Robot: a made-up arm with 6 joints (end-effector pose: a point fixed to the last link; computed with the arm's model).
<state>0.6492 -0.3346 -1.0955 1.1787 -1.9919 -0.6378</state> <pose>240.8 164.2 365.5 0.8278 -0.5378 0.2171</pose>
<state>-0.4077 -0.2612 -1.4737 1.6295 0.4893 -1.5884</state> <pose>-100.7 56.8 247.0 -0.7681 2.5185 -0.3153</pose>
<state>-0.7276 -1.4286 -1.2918 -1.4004 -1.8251 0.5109</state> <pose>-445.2 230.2 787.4 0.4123 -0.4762 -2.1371</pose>
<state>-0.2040 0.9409 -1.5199 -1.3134 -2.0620 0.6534</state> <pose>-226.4 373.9 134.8 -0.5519 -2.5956 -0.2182</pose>
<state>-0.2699 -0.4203 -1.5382 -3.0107 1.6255 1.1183</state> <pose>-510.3 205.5 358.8 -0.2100 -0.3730 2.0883</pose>
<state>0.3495 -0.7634 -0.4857 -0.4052 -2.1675 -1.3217</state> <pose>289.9 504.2 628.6 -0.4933 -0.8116 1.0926</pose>
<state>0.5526 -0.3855 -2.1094 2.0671 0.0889 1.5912</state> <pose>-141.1 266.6 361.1 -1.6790 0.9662 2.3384</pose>
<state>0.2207 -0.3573 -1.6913 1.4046 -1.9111 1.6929</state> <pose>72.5 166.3 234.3 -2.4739 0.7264 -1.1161</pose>
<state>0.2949 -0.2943 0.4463 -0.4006 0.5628 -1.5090</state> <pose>220.9 472.9 652.0 -0.7949 0.2380 -2.0322</pose>
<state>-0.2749 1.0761 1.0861 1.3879 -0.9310 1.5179</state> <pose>-41.0 258.4 780.8 -0.4925 -0.9571 -2.8981</pose>
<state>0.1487 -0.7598 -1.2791 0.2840 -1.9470 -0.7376</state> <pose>250.6 421.7 477.0 0.9169 -0.1795 1.4533</pose>
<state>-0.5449 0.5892 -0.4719 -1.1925 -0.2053 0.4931</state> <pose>-202.8 415.3 154.7 -1.5042 0.5850 0.7794</pose>
